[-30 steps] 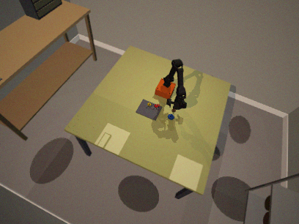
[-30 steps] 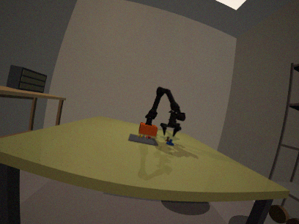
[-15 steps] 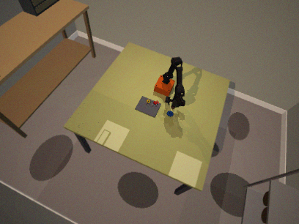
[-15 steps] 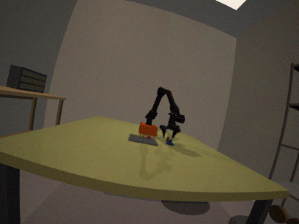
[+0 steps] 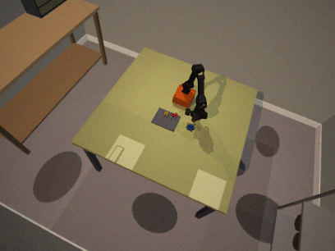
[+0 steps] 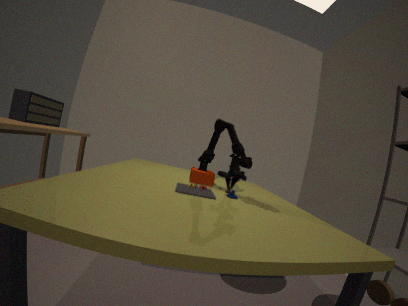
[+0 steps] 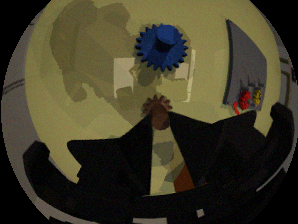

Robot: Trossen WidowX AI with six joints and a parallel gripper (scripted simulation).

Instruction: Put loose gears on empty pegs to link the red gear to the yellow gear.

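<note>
The red gear lies 17 cm to the right of my gripper tip, 7 cm ahead of it and 1 cm below it. From my gripper tip the other things lie so: blue gear 8 cm ahead, 2 cm to the left, 1 cm below; then grey board 20 cm to the right, 14 cm ahead, 2 cm below; then yellow gear 23 cm to the right, 9 cm ahead, 1 cm below.
</note>
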